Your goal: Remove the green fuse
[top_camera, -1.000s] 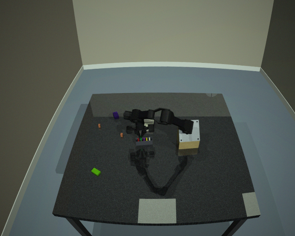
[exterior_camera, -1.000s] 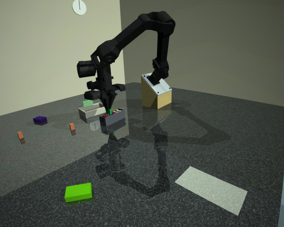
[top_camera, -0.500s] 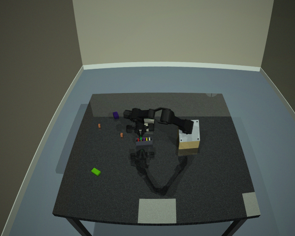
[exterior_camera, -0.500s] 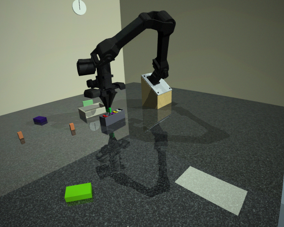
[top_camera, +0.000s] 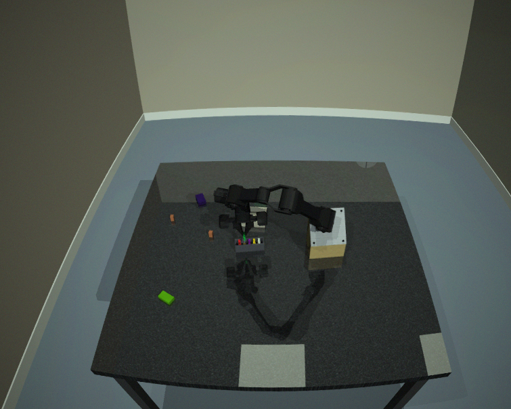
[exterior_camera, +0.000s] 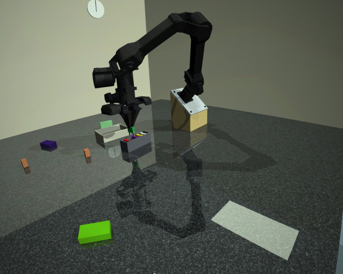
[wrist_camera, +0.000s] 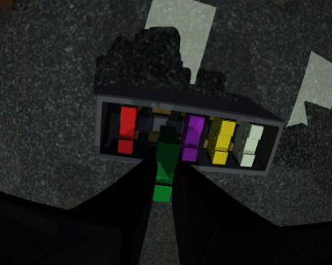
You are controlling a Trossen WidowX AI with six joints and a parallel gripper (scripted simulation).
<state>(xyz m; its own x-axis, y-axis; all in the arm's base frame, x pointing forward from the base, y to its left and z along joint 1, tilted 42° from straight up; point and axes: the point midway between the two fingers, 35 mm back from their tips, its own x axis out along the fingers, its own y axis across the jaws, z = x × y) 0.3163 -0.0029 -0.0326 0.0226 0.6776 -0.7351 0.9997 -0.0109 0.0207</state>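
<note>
Right now the tray is 180 mm to the right of my gripper tip, 70 mm below it and 40 mm behind it. Round my gripper tip: pale green block: 310 mm to the right, 90 mm behind, 60 mm below; green fuse: 10 mm below.
</note>
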